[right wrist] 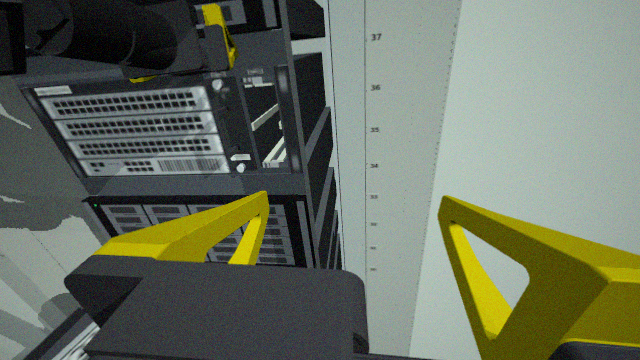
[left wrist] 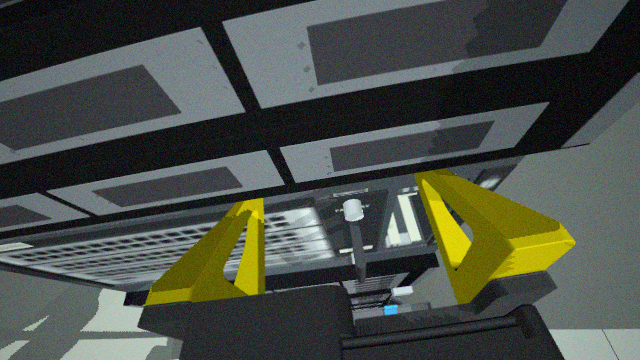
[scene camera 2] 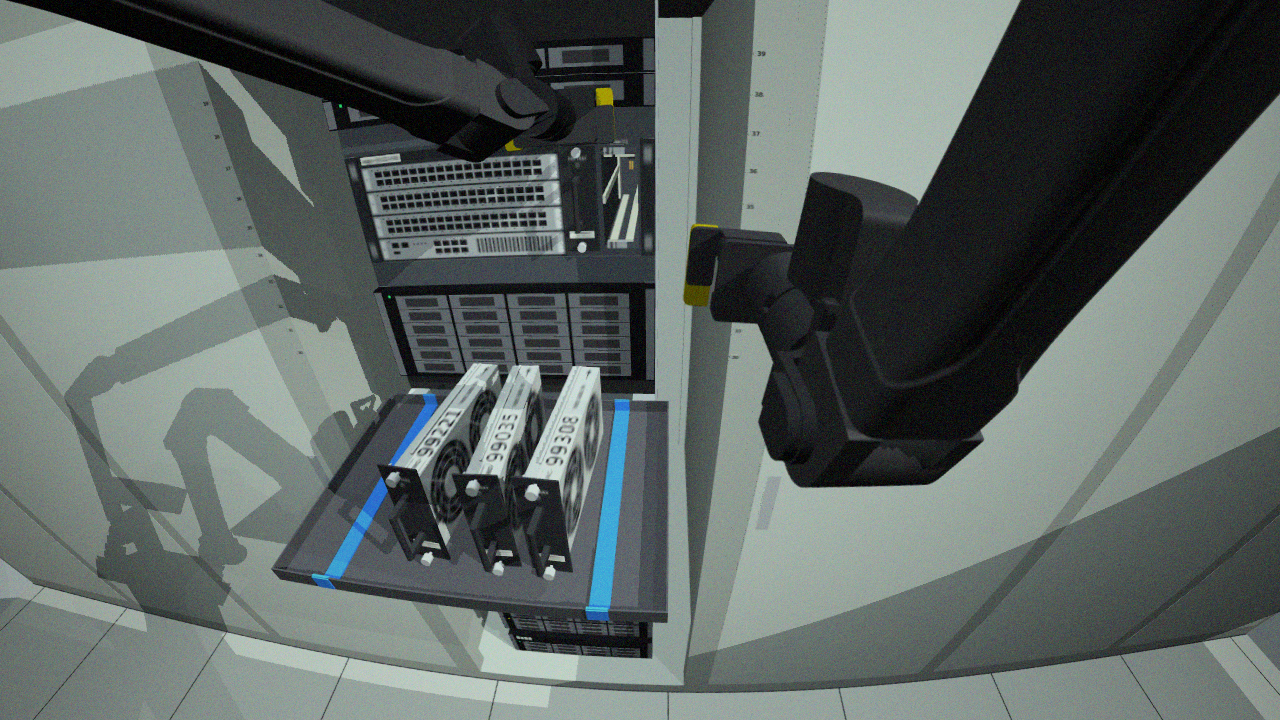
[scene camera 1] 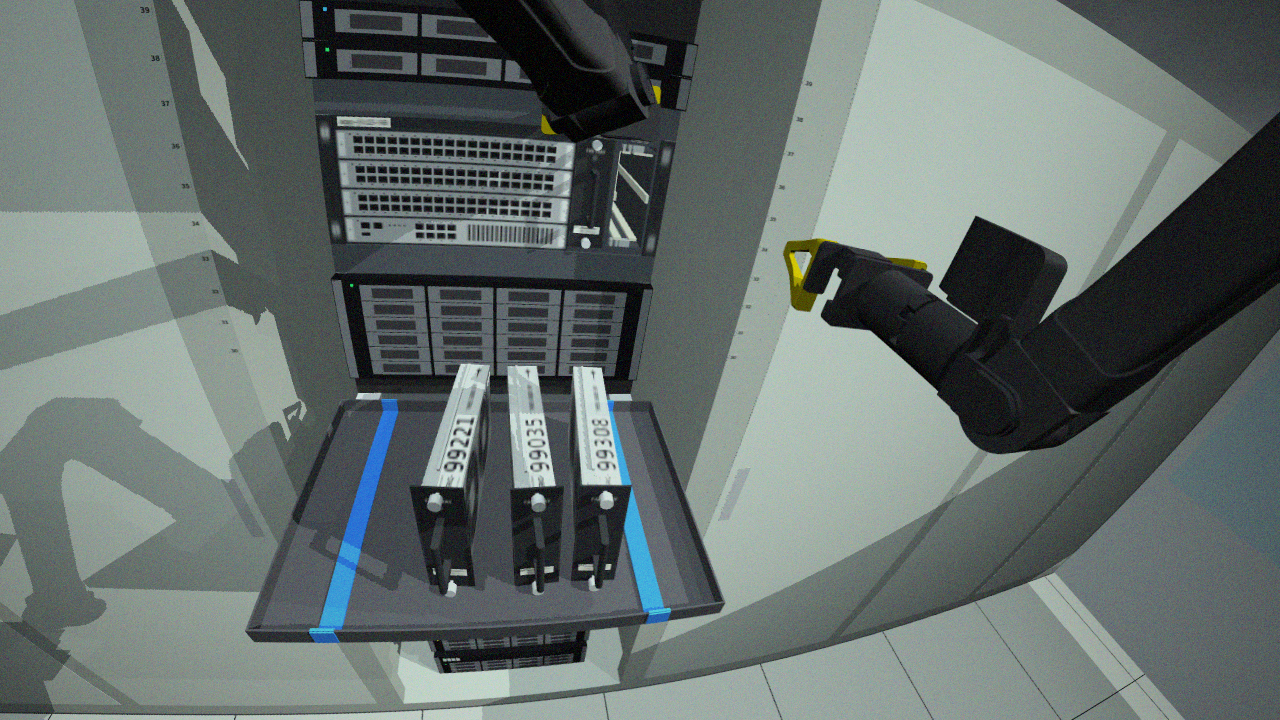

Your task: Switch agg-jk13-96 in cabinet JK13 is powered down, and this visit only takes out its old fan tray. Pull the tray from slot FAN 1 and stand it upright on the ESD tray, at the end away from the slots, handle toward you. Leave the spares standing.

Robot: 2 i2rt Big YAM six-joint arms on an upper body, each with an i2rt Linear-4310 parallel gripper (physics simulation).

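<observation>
The old fan tray (scene camera 1: 586, 188) (scene camera 2: 578, 201) (left wrist: 370, 225) (right wrist: 231, 117) sits in the switch, its black front with upright handle and white screws showing, left of an open slot (scene camera 1: 632, 197) (scene camera 2: 619, 205). Slot labels are unreadable. My left gripper (scene camera 1: 601, 111) (scene camera 2: 558, 120) (left wrist: 333, 176) is open and empty near the fan tray's top; its fingers stand either side of the handle in the left wrist view. My right gripper (scene camera 2: 699, 261) (right wrist: 351, 202) is open and empty, off to the right. Spares 99221 (scene camera 1: 459, 438), 99035 (scene camera 1: 535, 438) and 99308 (scene camera 1: 599, 438) stand upright on the ESD tray (scene camera 1: 295, 519), handles facing out.
Port cards (scene camera 1: 456, 174) fill the switch left of the fan tray. Drive units sit above and below (scene camera 1: 494, 326) the switch. Blue straps (scene camera 1: 362, 510) (scene camera 2: 608, 510) cross the ESD tray near both sides. A pale cabinet panel (scene camera 1: 966, 179) stands at the right.
</observation>
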